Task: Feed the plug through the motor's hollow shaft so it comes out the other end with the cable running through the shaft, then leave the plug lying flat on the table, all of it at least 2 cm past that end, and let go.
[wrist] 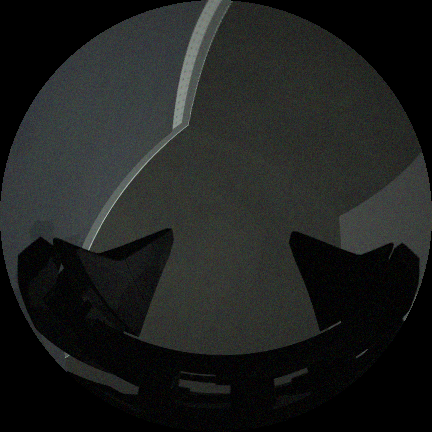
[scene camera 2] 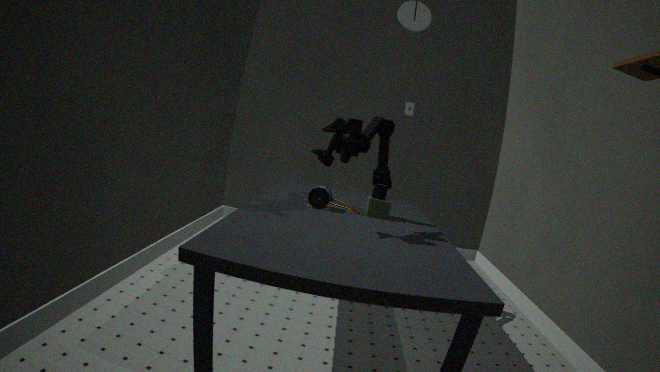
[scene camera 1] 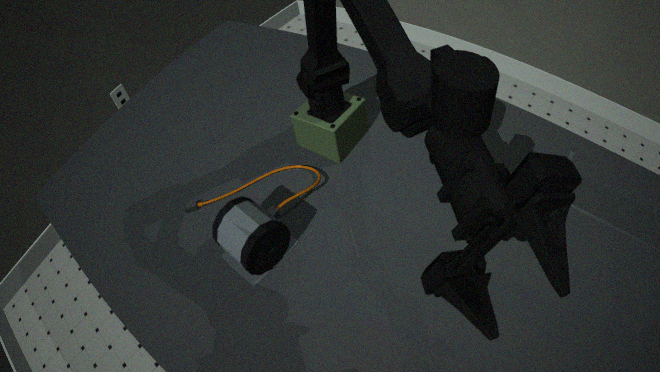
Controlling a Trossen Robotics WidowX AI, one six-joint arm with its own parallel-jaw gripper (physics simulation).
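Where they show: gripper, fingertip midpoint: (wrist: 233,236) (scene camera 2: 317,140) (scene camera 1: 527,320); arm's base, link origin: (scene camera 2: 378,198) (scene camera 1: 329,109).
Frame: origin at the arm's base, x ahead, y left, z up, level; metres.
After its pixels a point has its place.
The motor (scene camera 1: 235,227) @[x 0.299, y 0.044, z 0.010 m] (scene camera 2: 320,197) @[x 0.287, y 0.007, z -0.048 m], a pale cylinder with black end rings, lies on its side on a low mount on the table. An orange cable (scene camera 1: 260,181) @[x 0.165, y -0.063, z -0.088 m] (scene camera 2: 345,205) @[x 0.151, y 0.061, z -0.053 m] comes from a dark block behind the motor, loops toward the robot base and runs back past the motor on the outside. The small dark plug (scene camera 1: 192,207) @[x 0.305, y -0.136, z -0.078 m] is at the cable's end, on the table beyond the motor's far end; it is too dim to see finely. My gripper (scene camera 1: 530,317) @[x 0.285, y 0.474, z 0.237 m] (scene camera 2: 317,140) @[x 0.285, y 0.474, z 0.237 m] (wrist: 233,236) @[x 0.285, y 0.474, z 0.237 m] is open and empty, high above the table and well to the side of the motor.
The arm's green base block (scene camera 1: 317,139) @[x 0.049, y 0.002, z -0.042 m] (scene camera 2: 378,208) @[x -0.005, y 0.047, z -0.040 m] stands on the dark table (scene camera 1: 380,280) @[x 0.208, y 0.258, z -0.090 m] (scene camera 2: 320,250) @[x 0.187, y 0.687, z -0.090 m], beside the cable's loop. Wall and floor show beyond the table edge. A wooden shelf (scene camera 2: 640,65) is on the right wall in scene camera 2's view.
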